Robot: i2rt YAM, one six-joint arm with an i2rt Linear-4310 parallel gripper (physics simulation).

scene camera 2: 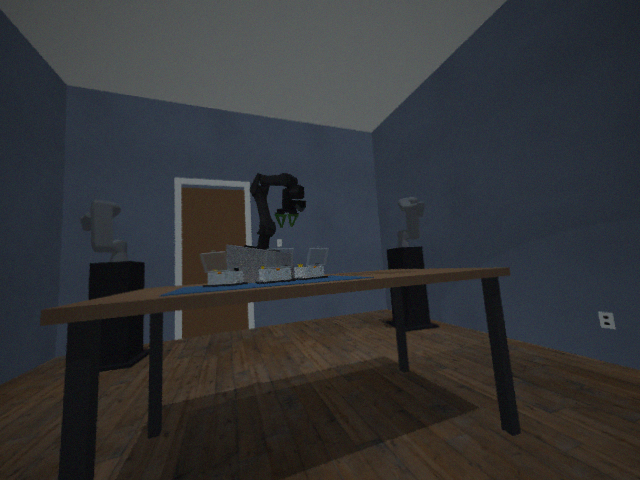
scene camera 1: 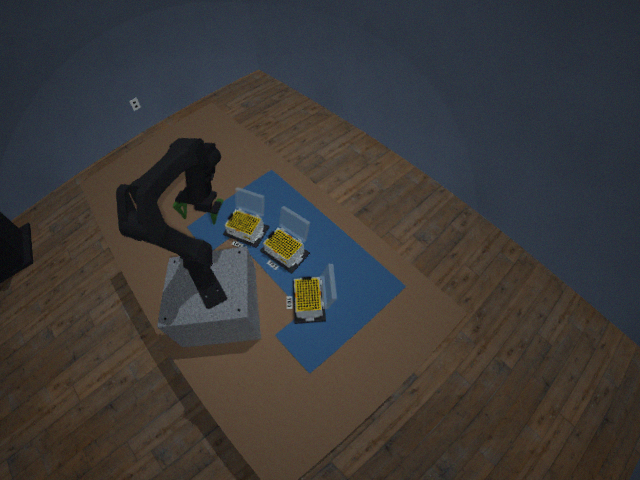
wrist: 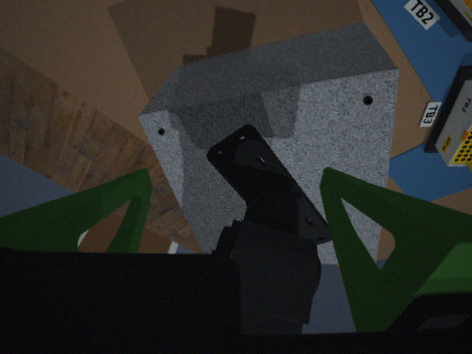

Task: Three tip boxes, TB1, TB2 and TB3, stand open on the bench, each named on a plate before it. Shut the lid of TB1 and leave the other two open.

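Frame: origin at the arm's base, x ahead, y left, z up, level; millimetres.
Where they show: gripper, fingertip midpoint: [scene camera 2: 286, 227] [scene camera 1: 199, 220] [wrist: 236, 177]; arm's base at its link origin: [scene camera 2: 262, 249] [scene camera 1: 206, 282] [wrist: 274, 195].
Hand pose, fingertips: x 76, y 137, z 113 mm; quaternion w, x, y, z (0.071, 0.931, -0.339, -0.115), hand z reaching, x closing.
Note:
Each offset is from my fingertips to the top centre of the thing. "spot": to the spot under its first point. Level surfaces: height alone.
TB1 [scene camera 1: 244, 225] [scene camera 2: 309, 271] is the box at the upper left of the row in scene camera 1. Its clear lid @(spot: dz -190, dx +204, dy +128 mm) [scene camera 1: 250, 202] [scene camera 2: 317, 255] stands upright. TB2 [scene camera 1: 283, 244] [scene camera 2: 275, 274] is in the middle, its lid @(spot: dz -186, dx +290, dy -56 mm) [scene camera 1: 294, 223] raised. TB3 @(dz -220, dx +179, dy -290 mm) [scene camera 1: 308, 295] [scene camera 2: 225, 277] [wrist: 456, 142] is at the other end, its lid @(dz -133, dx +248, dy -329 mm) [scene camera 1: 330, 284] [scene camera 2: 213, 261] raised. All three show yellow racks. My gripper [scene camera 1: 200, 219] [scene camera 2: 287, 226] [wrist: 236, 177] is open and empty, high above the bench, left of TB1 in scene camera 1. TB1 does not show in the wrist view.
A grey speckled block [scene camera 1: 235, 284] [scene camera 2: 248, 262] [wrist: 345, 120] carries the arm's base and stands beside the row. The boxes stand on a blue mat @(dz -286 mm) [scene camera 1: 356, 289] on the brown bench @(dz -289 mm) [scene camera 1: 413, 335]. Name plates for TB2 @(spot: dz -284, dx +158, dy -104 mm) [wrist: 422, 13] and TB3 @(spot: dz -284, dx +132, dy -262 mm) [wrist: 430, 114] are readable in the wrist view.

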